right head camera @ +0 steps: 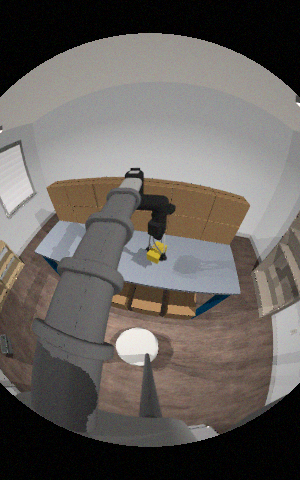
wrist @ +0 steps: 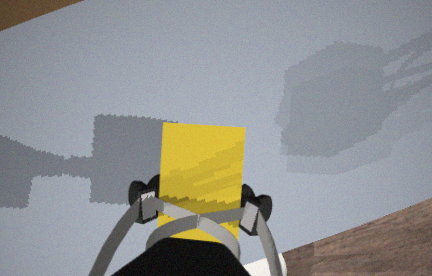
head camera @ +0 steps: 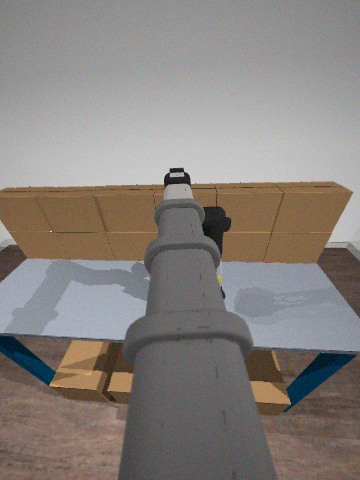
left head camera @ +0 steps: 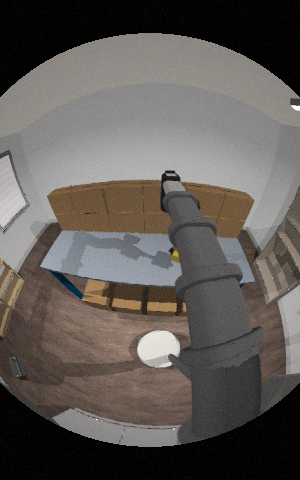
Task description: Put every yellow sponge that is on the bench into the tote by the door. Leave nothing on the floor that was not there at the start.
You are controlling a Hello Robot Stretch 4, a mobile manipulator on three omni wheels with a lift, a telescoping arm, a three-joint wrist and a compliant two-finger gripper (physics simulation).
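Observation:
A yellow sponge block (head camera: 219, 280) (left head camera: 175, 256) (right head camera: 153, 257) (wrist: 202, 155) is between the two fingertips of my gripper (right head camera: 156, 252) (wrist: 201, 195), which press on its two sides. The gripper is shut on it and points down. The sponge is held above the pale blue-grey bench top (head camera: 290, 325) (left head camera: 105, 265) (right head camera: 215, 280) (wrist: 225, 60), with shadows on the top to both sides in the wrist view. In the head view my arm hides the gripper's left part and most of the sponge. I cannot identify the tote or the door in these views.
Brown boxes (head camera: 250, 215) line the bench's back edge, and more boxes (head camera: 82, 380) sit beneath it. A white round object (left head camera: 158, 345) (right head camera: 136, 345) is on the floor in front. A small grey object (left head camera: 17, 367) lies at far left. A shelf unit stands at right.

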